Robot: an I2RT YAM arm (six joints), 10 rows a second.
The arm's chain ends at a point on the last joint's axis. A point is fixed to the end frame.
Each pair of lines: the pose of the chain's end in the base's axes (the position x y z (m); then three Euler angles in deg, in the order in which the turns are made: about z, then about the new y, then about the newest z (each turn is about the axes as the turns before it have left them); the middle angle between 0 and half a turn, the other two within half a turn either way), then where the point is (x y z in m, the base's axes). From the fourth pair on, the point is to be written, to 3 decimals.
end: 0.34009 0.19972 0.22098 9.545 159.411 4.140
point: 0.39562 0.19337 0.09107
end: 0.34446 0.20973 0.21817 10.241 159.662 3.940
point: 0.39955 0.20398 0.08804
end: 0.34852 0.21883 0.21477 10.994 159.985 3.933
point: 0.40296 0.21366 0.08435
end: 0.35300 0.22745 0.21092 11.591 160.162 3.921
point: 0.407 0.223 0.080
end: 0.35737 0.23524 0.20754 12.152 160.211 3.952
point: 0.411 0.231 0.077
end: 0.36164 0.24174 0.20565 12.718 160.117 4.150
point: 0.416 0.238 0.075
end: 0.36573 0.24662 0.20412 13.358 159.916 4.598
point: 0.420 0.244 0.074
